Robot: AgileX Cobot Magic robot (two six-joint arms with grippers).
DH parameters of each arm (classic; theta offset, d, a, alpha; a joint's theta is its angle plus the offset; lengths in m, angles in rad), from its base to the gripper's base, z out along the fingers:
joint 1: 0 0.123 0 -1.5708
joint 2: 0.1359 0 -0.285 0
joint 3: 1.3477 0 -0.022 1.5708
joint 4: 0 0.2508 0 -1.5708
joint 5: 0 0 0.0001 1.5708
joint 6: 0 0.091 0 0
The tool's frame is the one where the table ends.
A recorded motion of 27 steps. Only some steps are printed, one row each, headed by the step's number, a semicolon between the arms.
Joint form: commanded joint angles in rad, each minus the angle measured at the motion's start. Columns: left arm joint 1, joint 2, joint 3, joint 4, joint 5, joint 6; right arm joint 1, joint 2, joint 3, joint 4, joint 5, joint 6.
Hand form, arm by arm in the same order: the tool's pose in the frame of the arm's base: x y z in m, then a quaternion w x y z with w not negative. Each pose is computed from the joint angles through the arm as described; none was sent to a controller.
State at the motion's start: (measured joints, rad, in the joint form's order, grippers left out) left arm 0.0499 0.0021 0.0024 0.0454 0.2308 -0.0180; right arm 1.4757 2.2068 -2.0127 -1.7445 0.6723 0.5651
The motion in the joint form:
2: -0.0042 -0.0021 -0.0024 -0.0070 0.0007 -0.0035; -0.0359 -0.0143 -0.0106 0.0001 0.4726 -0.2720
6: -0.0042 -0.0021 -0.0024 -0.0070 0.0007 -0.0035; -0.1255 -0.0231 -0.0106 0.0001 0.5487 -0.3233
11: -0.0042 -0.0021 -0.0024 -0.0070 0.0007 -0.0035; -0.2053 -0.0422 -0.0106 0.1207 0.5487 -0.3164
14: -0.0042 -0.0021 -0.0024 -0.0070 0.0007 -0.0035; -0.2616 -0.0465 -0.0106 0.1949 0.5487 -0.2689
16: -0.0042 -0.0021 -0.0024 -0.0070 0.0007 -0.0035; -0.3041 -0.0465 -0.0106 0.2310 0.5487 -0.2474
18: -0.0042 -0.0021 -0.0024 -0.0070 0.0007 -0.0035; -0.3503 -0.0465 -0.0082 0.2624 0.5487 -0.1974
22: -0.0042 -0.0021 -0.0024 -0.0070 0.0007 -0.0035; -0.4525 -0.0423 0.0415 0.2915 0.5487 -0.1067
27: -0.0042 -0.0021 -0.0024 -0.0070 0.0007 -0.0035; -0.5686 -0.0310 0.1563 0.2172 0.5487 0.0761
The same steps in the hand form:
2: 0.0555 0.0033 0.1922 0.65394 -0.01416 0.75605 0.02347; 0.1445 0.4713 0.3426 0.63607 -0.50534 0.42797 -0.39609
6: 0.0555 0.0033 0.1922 0.65394 -0.01416 0.75605 0.02347; 0.1868 0.4478 0.3478 0.59701 -0.47192 0.45706 -0.46041
11: 0.0555 0.0033 0.1922 0.65394 -0.01416 0.75605 0.02347; 0.2215 0.4265 0.3467 0.56299 -0.45972 0.52256 -0.44567
14: 0.0555 0.0033 0.1922 0.65394 -0.01416 0.75605 0.02347; 0.2448 0.4121 0.3424 0.54770 -0.43748 0.57191 -0.42609
16: 0.0555 0.0033 0.1922 0.65394 -0.01416 0.75605 0.02347; 0.2619 0.4012 0.3393 0.53593 -0.42173 0.59794 -0.42117
18: 0.0555 0.0033 0.1922 0.65394 -0.01416 0.75605 0.02347; 0.2799 0.3887 0.3359 0.52950 -0.39507 0.62802 -0.41127
22: 0.0555 0.0033 0.1922 0.65394 -0.01416 0.75605 0.02347; 0.3180 0.3584 0.3175 0.50374 -0.35092 0.67074 -0.41618
27: 0.0555 0.0033 0.1922 0.65394 -0.01416 0.75605 0.02347; 0.3574 0.3183 0.2862 0.49350 -0.29225 0.68840 -0.44402

